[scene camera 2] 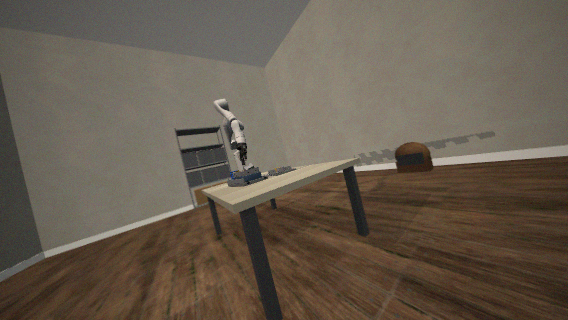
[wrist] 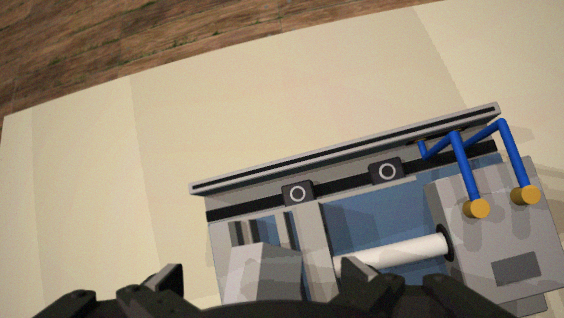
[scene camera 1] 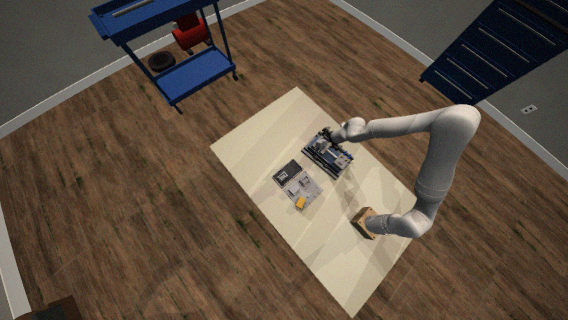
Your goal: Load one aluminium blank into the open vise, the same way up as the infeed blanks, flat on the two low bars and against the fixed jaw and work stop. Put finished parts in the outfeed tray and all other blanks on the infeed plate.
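Seen in the pictures: gripper, fingertip midpoint: [scene camera 2: 244,162] [wrist: 263,279] [scene camera 1: 327,140]; arm's base at its link origin: [scene camera 2: 243,170] [scene camera 1: 372,223].
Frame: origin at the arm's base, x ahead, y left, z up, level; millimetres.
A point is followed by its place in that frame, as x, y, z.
The vise [scene camera 1: 331,157] {432, -120, -37} [scene camera 2: 245,177] {574, -168, -48} [wrist: 370,215] {457, -160, -37} stands open on the table. In the wrist view a grey block-shaped blank [wrist: 280,272] {522, -128, 16} is in it, between the fixed jaw at the left and the moving jaw [wrist: 312,240]. The blank looks tilted and not square to the jaws. Its lower end, its seat on the bars and the work stop are hidden. My gripper [scene camera 1: 334,142] {523, -131, 53} [scene camera 2: 243,156] {523, -131, 53} [wrist: 263,279] {523, -131, 53} is open and empty above the vise, one finger on each side of the blank in the wrist view. Blanks [scene camera 1: 294,191] {423, 207, -53} [scene camera 1: 304,181] {430, 114, -69} stand on the grey infeed plate [scene camera 1: 313,192] {343, 112, -89}.
The dark outfeed tray [scene camera 1: 294,167] {543, 96, -91} holds a light part [scene camera 1: 282,176] {543, 200, -70}. An orange piece [scene camera 1: 300,202] {351, 222, -53} lies at the infeed plate's corner. Blue pipes [wrist: 465,170] {396, -182, 13} with yellow ends rise at the vise's right side. A raised rail [wrist: 345,147] {470, -221, -47} runs along its far side.
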